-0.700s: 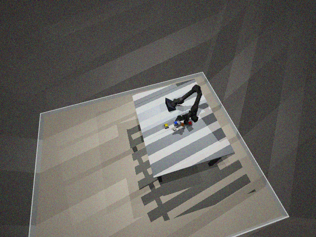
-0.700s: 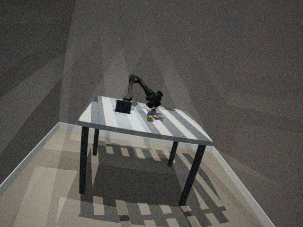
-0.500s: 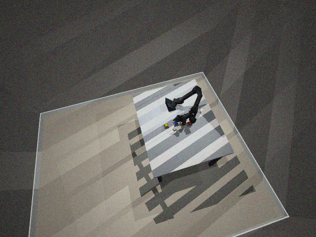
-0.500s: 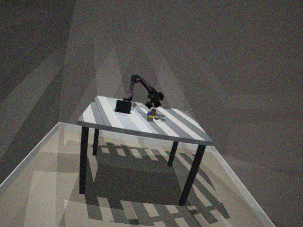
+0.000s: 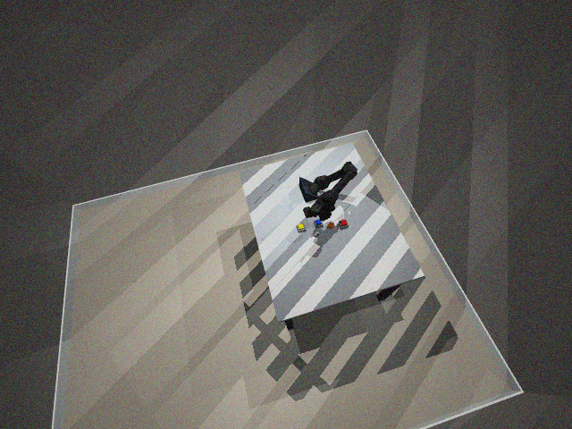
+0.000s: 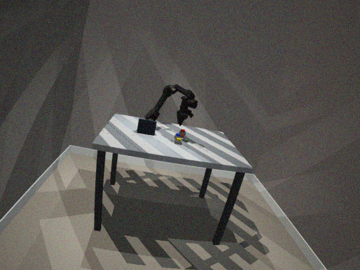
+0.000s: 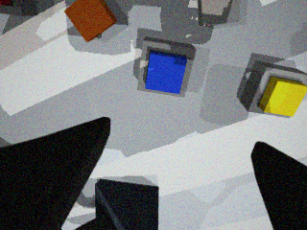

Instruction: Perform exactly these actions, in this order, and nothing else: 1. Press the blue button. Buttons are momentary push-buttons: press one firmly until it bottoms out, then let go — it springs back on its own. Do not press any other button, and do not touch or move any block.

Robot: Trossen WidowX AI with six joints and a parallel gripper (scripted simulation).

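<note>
The blue button is 80 mm below my gripper tip, 10 mm to the left of it and 10 mm ahead of it. Round my gripper tip: yellow button (110 mm to the right, 80 mm below, 10 mm ahead); red button (170 mm to the left, 80 mm below, 60 mm ahead); orange cube (110 mm below, 80 mm to the left, 40 mm ahead).
</note>
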